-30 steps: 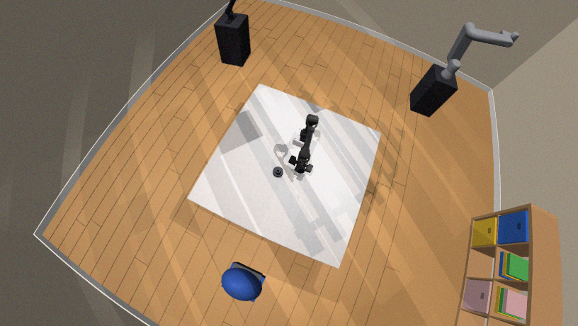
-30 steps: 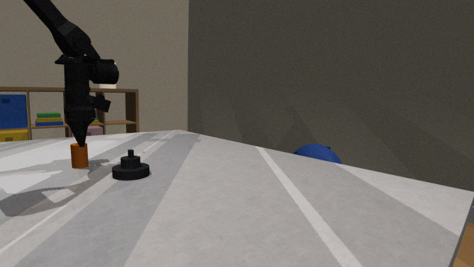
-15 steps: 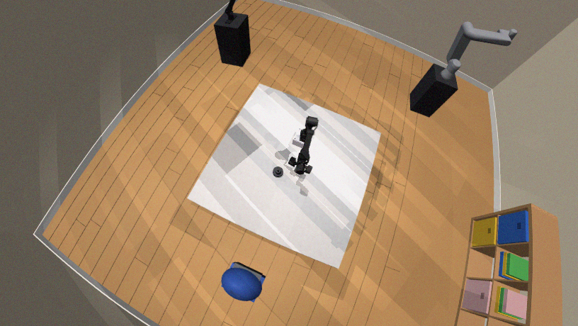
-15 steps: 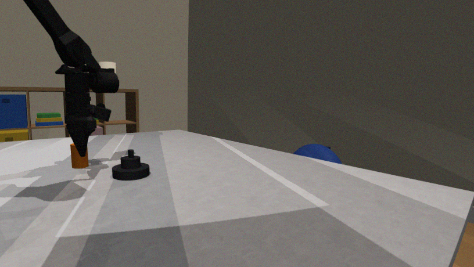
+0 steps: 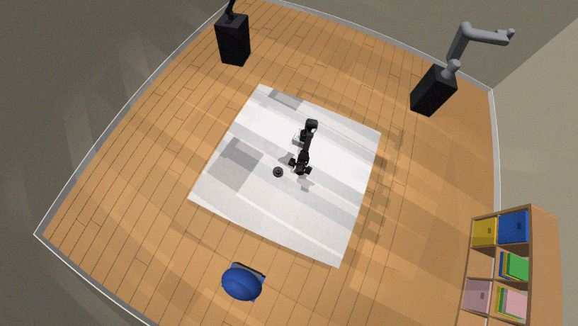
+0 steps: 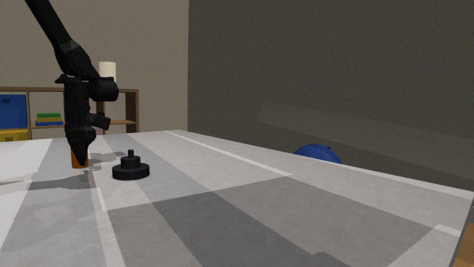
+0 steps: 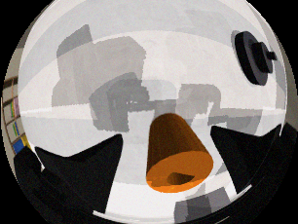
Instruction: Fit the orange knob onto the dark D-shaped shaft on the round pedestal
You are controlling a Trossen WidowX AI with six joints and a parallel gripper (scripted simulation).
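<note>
Right now my gripper tip is 16 cm to the left of the dark pedestal, 7 cm short of it and 2 cm below it. Round my gripper tip: orange knob 2 cm above.
</note>
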